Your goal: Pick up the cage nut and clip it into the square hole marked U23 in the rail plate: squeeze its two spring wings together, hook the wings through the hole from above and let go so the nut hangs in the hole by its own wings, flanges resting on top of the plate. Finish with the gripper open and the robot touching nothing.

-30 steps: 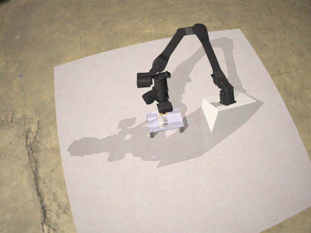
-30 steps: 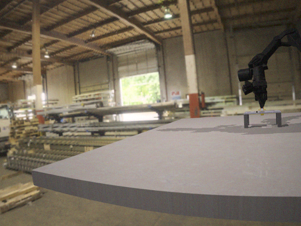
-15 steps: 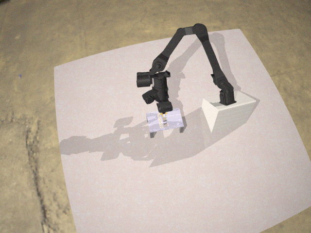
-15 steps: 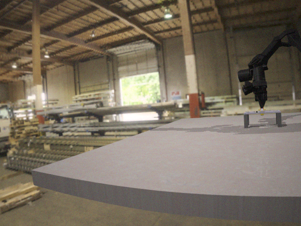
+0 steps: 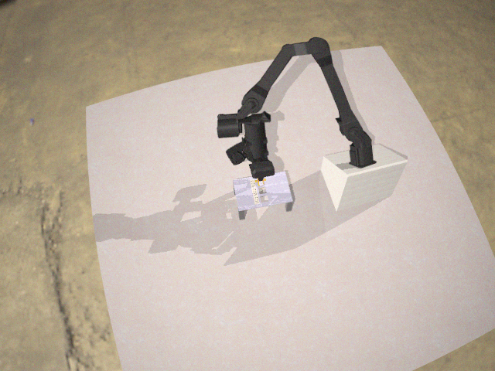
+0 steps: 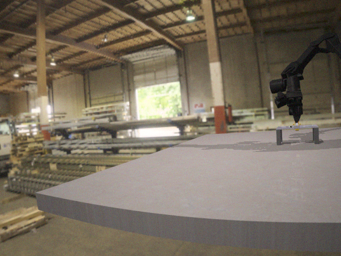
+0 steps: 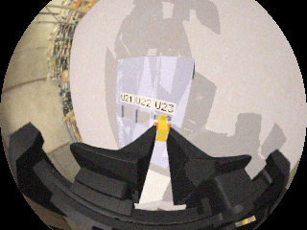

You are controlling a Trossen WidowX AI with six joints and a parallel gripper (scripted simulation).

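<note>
My gripper tip is 1 cm above the cage nut. Also, from my gripper tip: label 3 cm to the left, 3 cm ahead, 1 cm below.
</note>
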